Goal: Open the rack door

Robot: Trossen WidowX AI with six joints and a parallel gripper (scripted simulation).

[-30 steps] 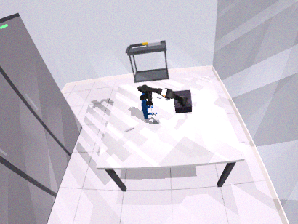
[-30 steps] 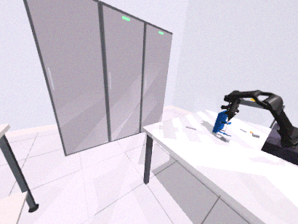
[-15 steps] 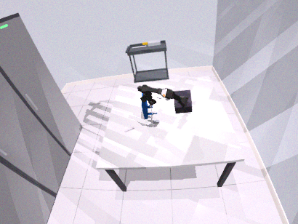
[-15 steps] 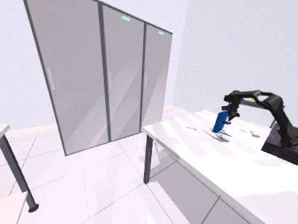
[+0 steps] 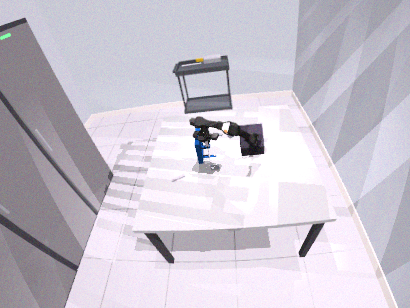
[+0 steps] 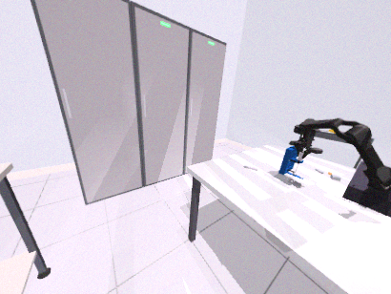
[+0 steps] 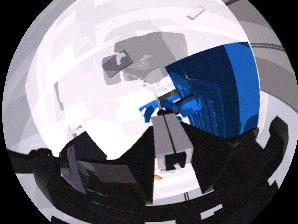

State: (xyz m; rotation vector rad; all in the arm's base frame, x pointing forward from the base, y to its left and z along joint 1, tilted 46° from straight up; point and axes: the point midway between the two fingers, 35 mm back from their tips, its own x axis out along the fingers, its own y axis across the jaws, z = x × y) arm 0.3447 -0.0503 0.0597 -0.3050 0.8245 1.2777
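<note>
Right now the handle bar is 20 mm below my gripper tip and 10 mm to the right of it.
</note>
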